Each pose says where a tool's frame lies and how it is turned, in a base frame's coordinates. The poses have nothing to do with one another.
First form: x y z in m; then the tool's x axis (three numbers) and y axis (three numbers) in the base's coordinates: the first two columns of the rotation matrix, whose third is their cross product.
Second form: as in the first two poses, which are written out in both.
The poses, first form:
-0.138 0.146 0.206 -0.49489 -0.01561 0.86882 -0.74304 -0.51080 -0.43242
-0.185 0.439 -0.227 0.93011 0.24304 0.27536 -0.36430 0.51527 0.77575
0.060 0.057 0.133 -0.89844 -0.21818 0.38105 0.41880 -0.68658 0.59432
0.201 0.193 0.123 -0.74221 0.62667 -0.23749 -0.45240 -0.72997 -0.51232
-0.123 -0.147 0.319 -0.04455 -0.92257 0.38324 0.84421 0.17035 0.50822
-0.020 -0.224 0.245 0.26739 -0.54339 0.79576 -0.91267 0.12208 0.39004
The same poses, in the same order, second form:
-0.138 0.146 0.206 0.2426 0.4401 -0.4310 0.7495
-0.185 0.439 -0.227 0.8679 0.4602 -0.0659 0.1749
0.060 0.057 0.133 0.1755 -0.1413 -0.3548 -0.9074
0.201 0.193 0.123 0.2971 -0.2015 -0.2162 0.9079
-0.123 -0.147 0.319 0.6887 0.0588 -0.3330 -0.6414
-0.020 -0.224 0.245 0.4812 0.6342 -0.5740 0.1919

